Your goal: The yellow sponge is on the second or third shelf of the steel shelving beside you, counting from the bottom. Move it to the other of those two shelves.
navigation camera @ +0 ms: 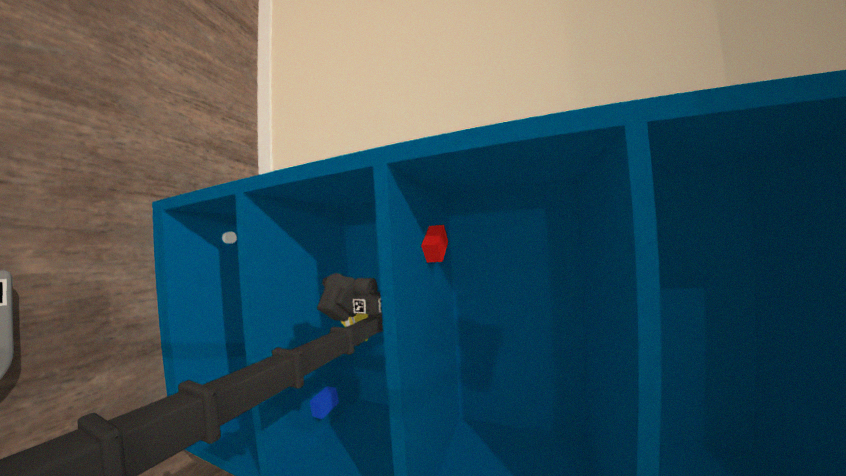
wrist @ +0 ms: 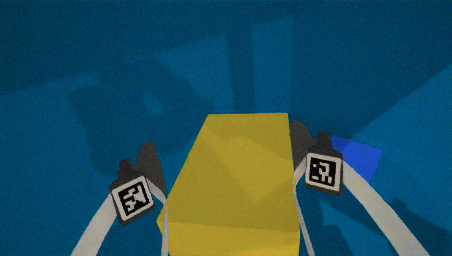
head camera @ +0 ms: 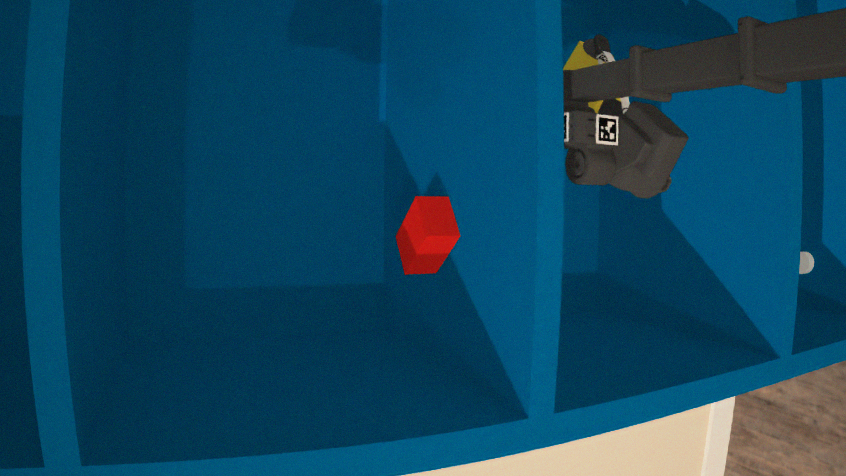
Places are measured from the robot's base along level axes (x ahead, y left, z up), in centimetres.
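Where they show: gripper, fingertip midpoint: (wrist: 224, 149).
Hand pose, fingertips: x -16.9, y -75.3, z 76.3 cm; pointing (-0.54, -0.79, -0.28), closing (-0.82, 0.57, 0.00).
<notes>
After its pixels a point has its place.
The steel shelving (head camera: 544, 296) {x 11.1, y -52.1, z 97.9 cm} (navigation camera: 641, 266) {x 1.3, y -52.4, z 142.4 cm} looks blue and lies sideways in the head and navigation views, with the floor side at the right and left respectively. The yellow sponge (head camera: 581, 57) {x -18.6, y -72.2, z 78.5 cm} (navigation camera: 354, 320) (wrist: 240, 170) {x -14.5, y -70.6, z 78.5 cm} is between the fingers of my gripper (wrist: 224, 149) {x -16.9, y -75.3, z 76.3 cm}, which is shut on it. Gripper and sponge are inside the second compartment from the bottom. The board above that compartment hides part of the wrist, and the arm covers part of the sponge. The gap between the sponge and the shelf below cannot be told.
A blue block (navigation camera: 324, 402) {x -45.7, y -75.4, z 57.8 cm} (wrist: 359, 157) {x -46.1, y -75.8, z 57.9 cm} lies in the same compartment, beside the right finger in the wrist view. A red block (head camera: 428, 236) {x 6.8, y -69.0, z 103.3 cm} (navigation camera: 434, 243) {x 7.1, y -69.4, z 102.7 cm} lies on the third shelf. A white object (head camera: 805, 262) {x 14.2, y -74.1, z 10.0 cm} (navigation camera: 228, 237) {x 14.5, y -74.4, z 10.1 cm} is in the bottom compartment. The arm (head camera: 698, 68) {x -9.9, y -36.5, z 94.1 cm} (navigation camera: 236, 387) {x -9.0, y -22.3, z 94.3 cm} reaches into the shelving.
</notes>
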